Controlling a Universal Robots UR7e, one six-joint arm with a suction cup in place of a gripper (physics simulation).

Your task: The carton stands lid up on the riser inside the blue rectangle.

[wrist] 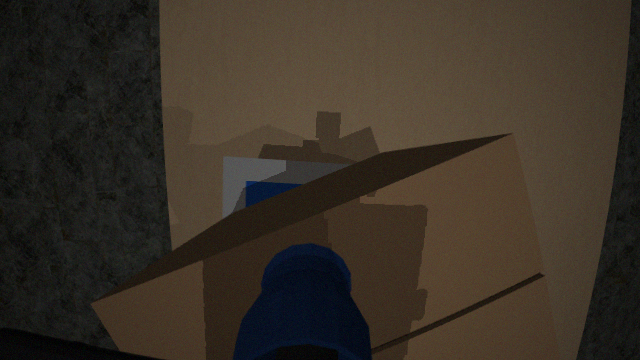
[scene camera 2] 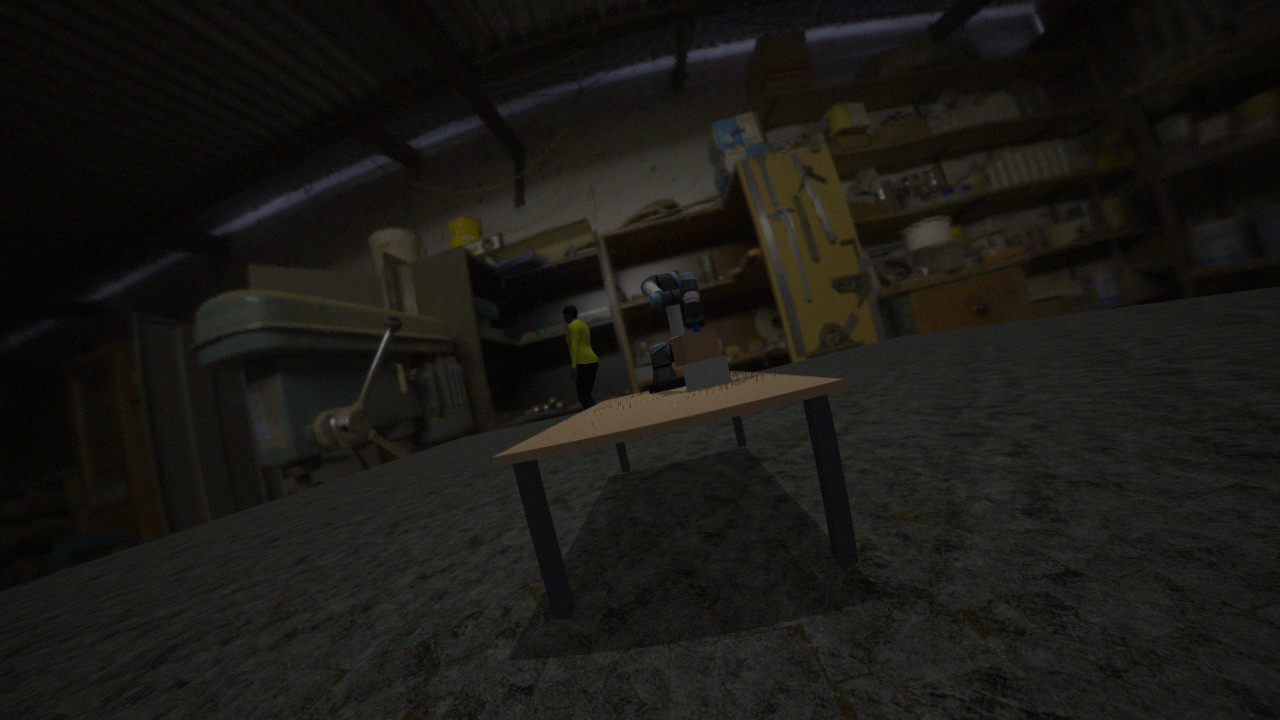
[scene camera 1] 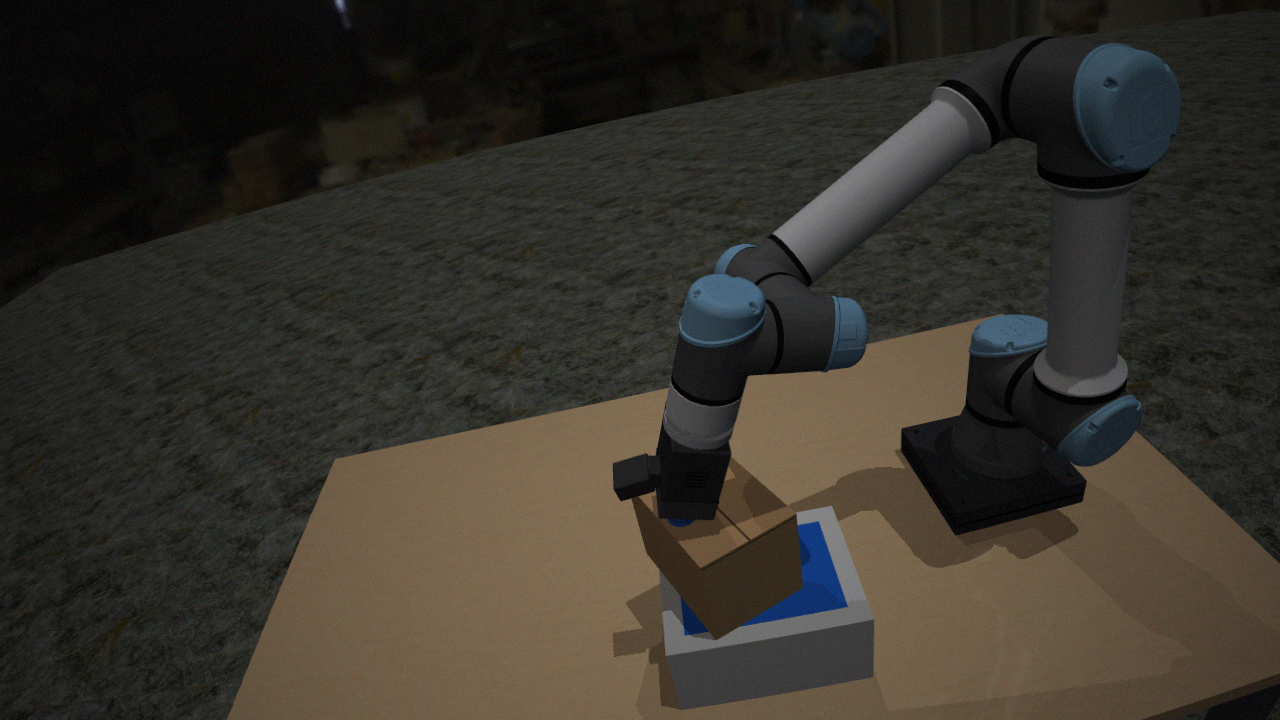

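Pixels of known places: hand, its tool point: (wrist: 317, 255) (scene camera 2: 697, 334) (scene camera 1: 676, 520); arm's base, origin of its link: (scene camera 2: 665, 381) (scene camera 1: 997, 447).
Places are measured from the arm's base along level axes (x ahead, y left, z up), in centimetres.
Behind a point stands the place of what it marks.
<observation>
The brown carton (scene camera 1: 756, 573) {y 24.2, x 46.8, z 14.6 cm} (scene camera 2: 700, 347) {y 17.2, x 56.4, z 13.2 cm} (wrist: 480, 220) {y 10.7, x 55.6, z 20.3 cm} has its seamed lid facing up. In scene camera 1 it leans slightly and is turned at an angle to the pale grey riser (scene camera 1: 778, 667) {y 28.2, x 46.4, z 1.2 cm} (scene camera 2: 708, 372) {y 17.7, x 58.4, z 1.6 cm} (wrist: 231, 181) {y 26.2, x 56.6, z 7.3 cm}. It is over the blue rectangle (scene camera 1: 825, 577) {y 21.5, x 37.7, z 7.3 cm} (wrist: 265, 193) {y 22.6, x 55.1, z 7.3 cm} on the riser's top, with blue showing at its right and front. Whether its underside touches the riser cannot be told. My gripper (scene camera 1: 680, 520) (scene camera 2: 697, 328) (wrist: 306, 260), a blue suction cup, is against the lid, off to one side of the seam, and holds the carton.
The wooden table (scene camera 1: 447, 537) {y -17.5, x 94.4, z -4.7 cm} (scene camera 2: 662, 413) {y -6.1, x 110.8, z -4.7 cm} (wrist: 400, 65) {y 0.9, x 74.8, z -4.7 cm} carries the riser and the arm's black base (scene camera 1: 993, 501) {y 10.7, x 7.2, z -0.1 cm}, which stands behind and right of the riser. Shadows of arm and carton fall across the table. A person in a yellow top (scene camera 2: 580, 344) stands in the background.
</observation>
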